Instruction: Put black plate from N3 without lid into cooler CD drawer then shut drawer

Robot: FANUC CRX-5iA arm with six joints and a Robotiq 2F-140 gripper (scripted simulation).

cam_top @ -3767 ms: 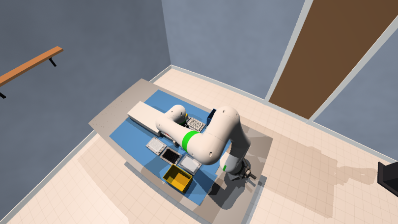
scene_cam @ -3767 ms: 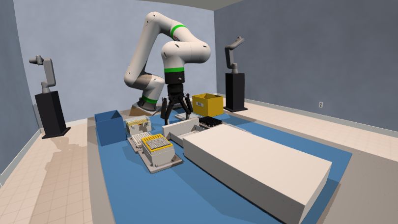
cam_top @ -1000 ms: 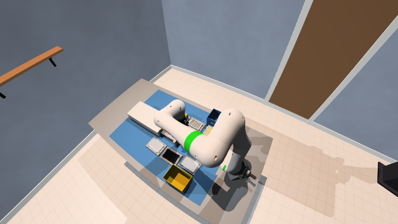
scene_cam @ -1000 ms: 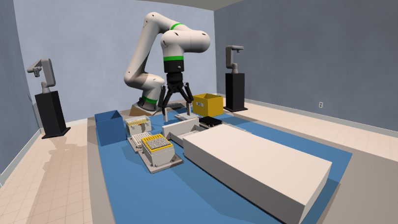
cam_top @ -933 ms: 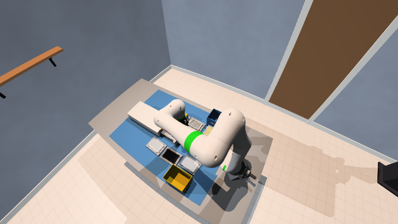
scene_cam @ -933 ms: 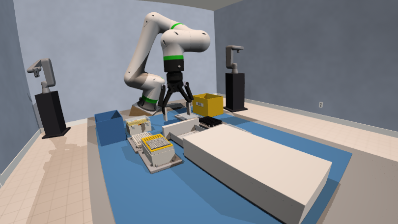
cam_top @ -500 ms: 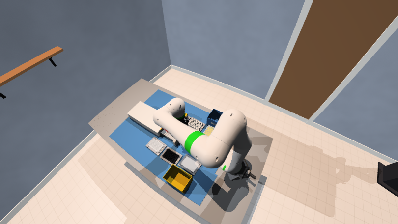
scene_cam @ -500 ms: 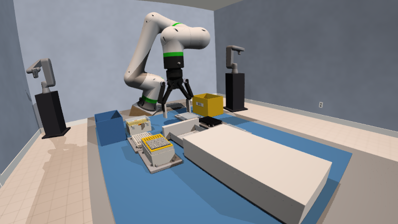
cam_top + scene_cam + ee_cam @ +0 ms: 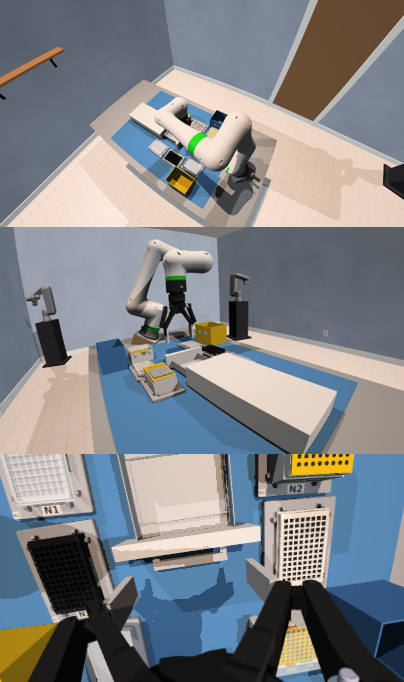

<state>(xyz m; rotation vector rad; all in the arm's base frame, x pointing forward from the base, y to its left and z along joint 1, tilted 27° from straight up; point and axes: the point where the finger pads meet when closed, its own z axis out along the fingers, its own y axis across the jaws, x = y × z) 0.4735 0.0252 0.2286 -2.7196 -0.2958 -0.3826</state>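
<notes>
The black plate lies 190 mm to the left of my hand, 110 mm below it and 50 mm behind it. Round my hand: nest N3 (190 mm to the left, 130 mm below, 50 mm behind); drawer (140 mm ahead, 110 mm below, 40 mm to the left); yellow-topped tip box (190 mm ahead, 140 mm to the right, 80 mm below).
</notes>
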